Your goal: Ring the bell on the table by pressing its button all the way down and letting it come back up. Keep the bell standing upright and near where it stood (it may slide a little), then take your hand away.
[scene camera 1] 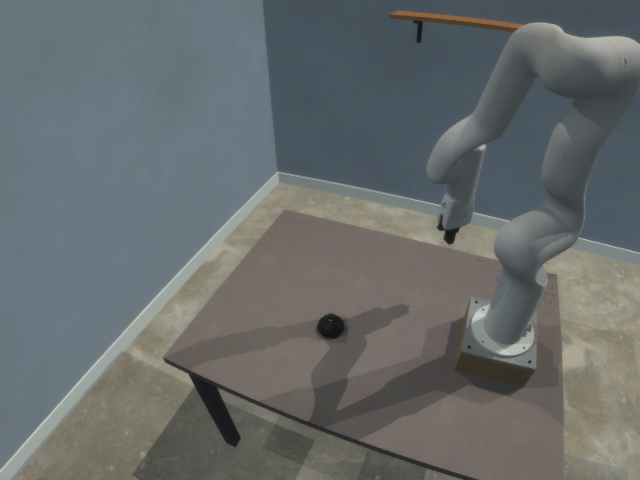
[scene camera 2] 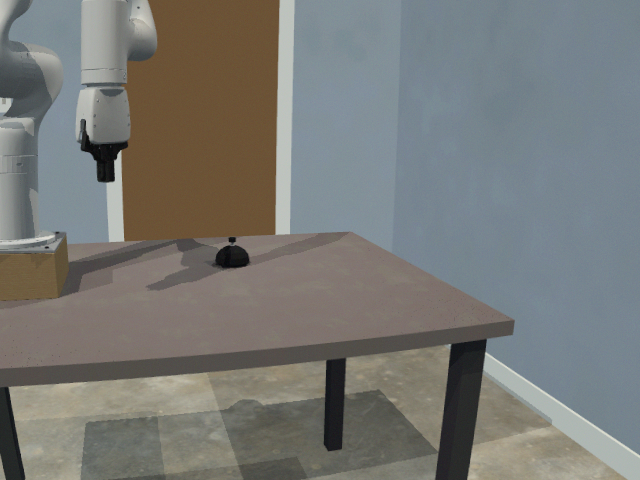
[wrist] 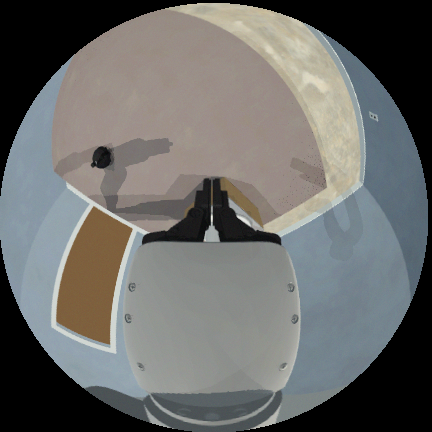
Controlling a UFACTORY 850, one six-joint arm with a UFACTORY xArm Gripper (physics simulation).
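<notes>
A black dome-shaped bell (scene camera 1: pixel 330 326) (scene camera 2: pixel 232 256) (wrist: pixel 102 157) stands upright on the brown table (scene camera 1: pixel 320 248) (scene camera 2: pixel 320 304) (wrist: pixel 200 75). Its small button (scene camera 2: pixel 232 239) stands up above the dome in the second scene view, with a short gap of stem between them. My gripper (scene camera 1: pixel 449 240) (scene camera 2: pixel 105 180) (wrist: pixel 211 189) is shut and empty, its fingertips together and pointing down. It hangs high above the table, well apart from the bell, toward the arm's base side. In the wrist view the bell lies to the left of the fingertips.
The arm's round base is fixed on a wooden block (scene camera 1: pixel 493 369) (scene camera 2: pixel 33 276) at one end of the table. An orange-brown shelf board (scene camera 1: pixel 460 21) is on the wall. A brown door (scene camera 2: pixel 201 118) (wrist: pixel 92 280) is set in another wall. Shadows of the arm fall around the bell.
</notes>
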